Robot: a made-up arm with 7 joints.
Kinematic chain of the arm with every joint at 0, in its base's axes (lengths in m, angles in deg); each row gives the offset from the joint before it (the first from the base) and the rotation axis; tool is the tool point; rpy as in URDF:
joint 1: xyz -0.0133 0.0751 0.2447 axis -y
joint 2: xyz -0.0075 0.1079 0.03 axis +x
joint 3: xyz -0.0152 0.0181 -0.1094 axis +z
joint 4: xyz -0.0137 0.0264 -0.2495 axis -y
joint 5: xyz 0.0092 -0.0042 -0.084 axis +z
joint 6: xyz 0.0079 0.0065 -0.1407 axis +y
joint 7: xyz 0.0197 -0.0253 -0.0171 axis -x
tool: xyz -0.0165 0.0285 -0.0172 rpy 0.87 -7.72 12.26
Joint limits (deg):
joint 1: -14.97..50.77
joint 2: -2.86..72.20
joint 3: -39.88..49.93
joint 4: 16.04..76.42
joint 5: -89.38..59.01
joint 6: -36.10..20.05
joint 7: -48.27..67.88
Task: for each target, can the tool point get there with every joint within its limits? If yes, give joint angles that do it. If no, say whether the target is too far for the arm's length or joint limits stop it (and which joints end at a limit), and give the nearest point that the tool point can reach.
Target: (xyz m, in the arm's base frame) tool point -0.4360 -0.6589 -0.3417
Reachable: no: too far | nearest point -0.0604 0.0485 -0.2762 | short by 0.804 m
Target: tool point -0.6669 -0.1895 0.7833
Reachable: no: too far | nearest point -0.0531 0.6069 0.4222 | short by 1.068 m
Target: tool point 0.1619 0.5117 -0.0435
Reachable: yes | joints -8.63 45.62 -5.63 67.44 -2.51 -5.75 6.99
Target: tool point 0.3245 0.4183 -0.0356
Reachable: yes | joints 24.70 15.24 19.78 64.01 -56.50 12.98 33.45
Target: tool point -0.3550 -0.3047 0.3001
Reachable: no: joint limits stop it (at a limit: joint 1, joint 2, joint 3, joint 4, joint 6, joint 7) | nearest point 0.0449 0.0066 -0.1383 | short by 0.670 m
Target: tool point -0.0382 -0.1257 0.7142
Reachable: no: joint limits stop it (at a limit: joint 1, joint 2, joint 3, joint 4, joint 6, joint 7) | nearest point 0.3593 0.0341 0.1799 | short by 0.685 m
